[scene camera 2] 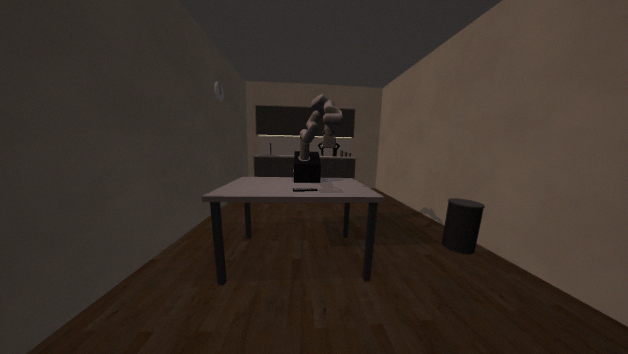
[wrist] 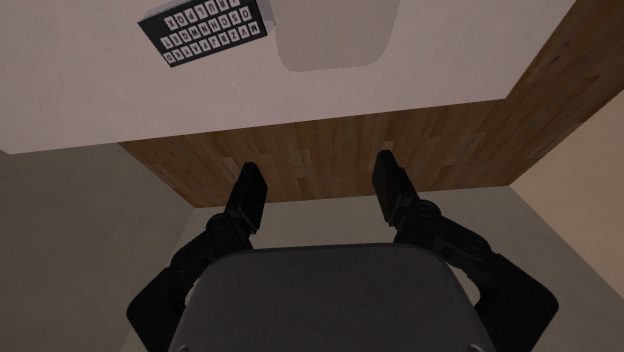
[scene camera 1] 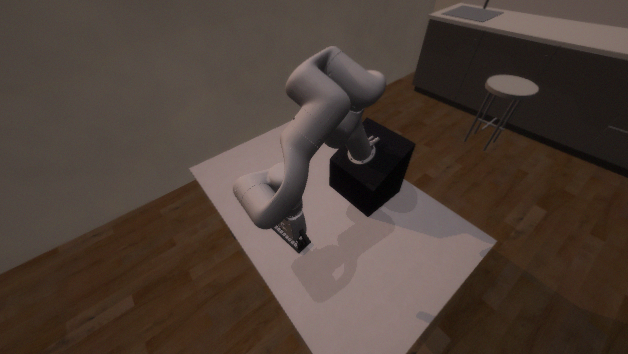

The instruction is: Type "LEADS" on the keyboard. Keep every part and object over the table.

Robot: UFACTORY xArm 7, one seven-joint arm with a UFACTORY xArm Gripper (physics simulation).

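Where they show: gripper, fingertip midpoint: [scene camera 2: 328, 155] [wrist: 316, 170] [scene camera 1: 293, 237]; arm's base, link origin: [scene camera 2: 304, 158] [scene camera 1: 361, 152].
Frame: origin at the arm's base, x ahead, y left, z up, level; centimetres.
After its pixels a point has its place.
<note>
A black keyboard [scene camera 1: 295, 244] @[z -22.1, x 41.8, y 16.3 cm] [scene camera 2: 305, 190] @[z -23.0, x 45.3, y 10.8 cm] [wrist: 212, 31] @[z -22.6, x 42.3, y 11.1 cm] with white letter keys lies flat on the white table [scene camera 1: 400, 280] @[z -23.9, x 11.5, y 48.0 cm] [scene camera 2: 250, 186] @[z -23.9, x 39.6, y -40.3 cm] [wrist: 90, 100] @[z -23.9, x 57.5, y -20.3 cm]. In the wrist view it is at the upper left, with letters turned nearly upside down; its upper part is cut off by the view's edge. In scene camera 1 the wrist hides part of it. My gripper [scene camera 1: 303, 237] @[z 5.2, x 45.1, y 28.3 cm] [scene camera 2: 329, 152] @[z 5.2, x 45.1, y 28.3 cm] [wrist: 316, 170] @[z 5.2, x 45.1, y 28.3 cm] is open and empty, high above the table. In the wrist view the fingers stand apart below the keyboard's image, seen against the floor beyond the table's edge.
The arm stands on a black block [scene camera 1: 370, 175] @[z -2.9, x 3.0, y 11.7 cm] [scene camera 2: 306, 172] @[z -13.3, x 9.1, y 4.3 cm] at the table's back. A white stool [scene camera 1: 511, 86] and a kitchen counter [scene camera 1: 500, 55] stand on the floor behind. A dark bin [scene camera 2: 463, 225] stands right of the table. The arm's shadow falls beside the keyboard.
</note>
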